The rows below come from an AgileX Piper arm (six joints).
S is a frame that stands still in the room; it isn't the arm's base.
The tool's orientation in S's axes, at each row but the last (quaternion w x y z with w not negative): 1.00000, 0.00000, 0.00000, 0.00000; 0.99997, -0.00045, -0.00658, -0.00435; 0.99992, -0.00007, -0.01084, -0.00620; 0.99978, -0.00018, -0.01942, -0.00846; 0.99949, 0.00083, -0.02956, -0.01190; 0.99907, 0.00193, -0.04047, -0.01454; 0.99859, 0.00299, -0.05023, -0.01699; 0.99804, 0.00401, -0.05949, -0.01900; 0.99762, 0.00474, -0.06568, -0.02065; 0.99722, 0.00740, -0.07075, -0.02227; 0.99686, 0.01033, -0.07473, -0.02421
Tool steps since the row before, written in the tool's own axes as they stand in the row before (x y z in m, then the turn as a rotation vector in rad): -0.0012, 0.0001, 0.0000, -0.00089, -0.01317, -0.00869; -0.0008, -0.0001, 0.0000, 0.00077, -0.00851, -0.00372; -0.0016, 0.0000, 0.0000, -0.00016, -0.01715, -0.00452; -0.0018, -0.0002, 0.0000, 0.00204, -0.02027, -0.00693; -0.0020, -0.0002, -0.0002, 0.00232, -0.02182, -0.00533; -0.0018, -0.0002, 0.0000, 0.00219, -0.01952, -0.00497; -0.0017, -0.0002, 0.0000, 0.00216, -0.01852, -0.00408; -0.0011, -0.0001, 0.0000, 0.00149, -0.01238, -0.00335; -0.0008, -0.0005, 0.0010, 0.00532, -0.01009, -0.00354; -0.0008, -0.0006, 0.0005, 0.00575, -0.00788, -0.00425; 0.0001, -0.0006, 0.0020, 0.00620, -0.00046, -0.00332
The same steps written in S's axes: -0.0012, 0.0001, 0.0000, -0.00089, -0.01317, -0.00869; -0.0008, -0.0001, 0.0000, 0.00074, -0.00852, -0.00370; -0.0016, 0.0000, 0.0000, -0.00027, -0.01715, -0.00452; -0.0018, -0.0002, -0.0001, 0.00196, -0.02031, -0.00684; -0.0020, -0.0002, -0.0003, 0.00211, -0.02186, -0.00524; -0.0018, -0.0001, -0.0001, 0.00202, -0.01956, -0.00487; -0.0017, -0.0001, -0.0002, 0.00193, -0.01857, -0.00399; -0.0011, -0.0001, -0.0001, 0.00141, -0.01241, -0.00328; -0.0009, -0.0005, 0.0009, 0.00532, -0.01028, -0.00294; -0.0009, -0.0006, 0.0004, 0.00595, -0.00808, -0.00354; -0.0002, -0.0006, 0.0020, 0.00660, -0.00071, -0.00237
